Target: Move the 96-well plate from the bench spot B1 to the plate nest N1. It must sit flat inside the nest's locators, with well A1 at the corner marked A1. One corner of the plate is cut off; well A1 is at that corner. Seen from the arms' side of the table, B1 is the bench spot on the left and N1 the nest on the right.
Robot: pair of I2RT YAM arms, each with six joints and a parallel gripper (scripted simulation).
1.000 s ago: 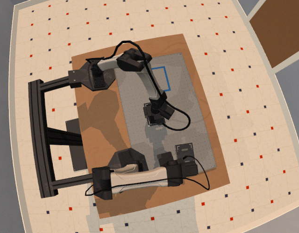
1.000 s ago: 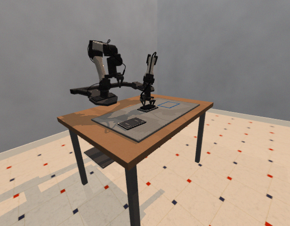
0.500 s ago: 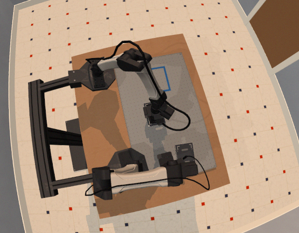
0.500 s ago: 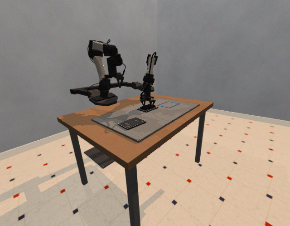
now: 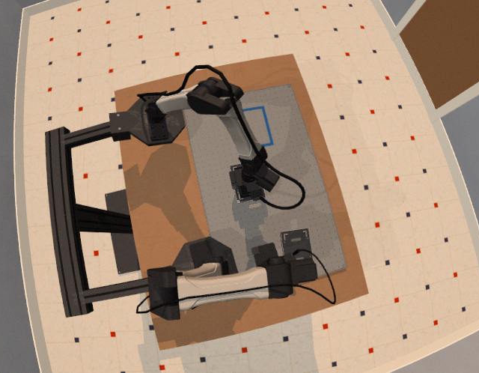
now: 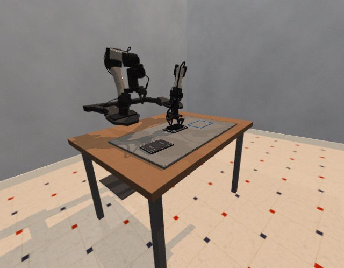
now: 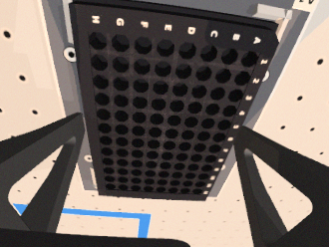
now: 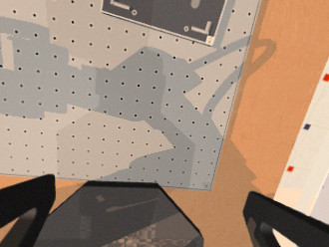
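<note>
Right now the black 96-well plate is right at my left hand. Also, from my left hand: dark nest (20 mm below); nest N1 (90 mm ahead, 330 mm to the right, 20 mm below); A1 label (20 mm ahead, 400 mm to the right, 10 mm below).
</note>
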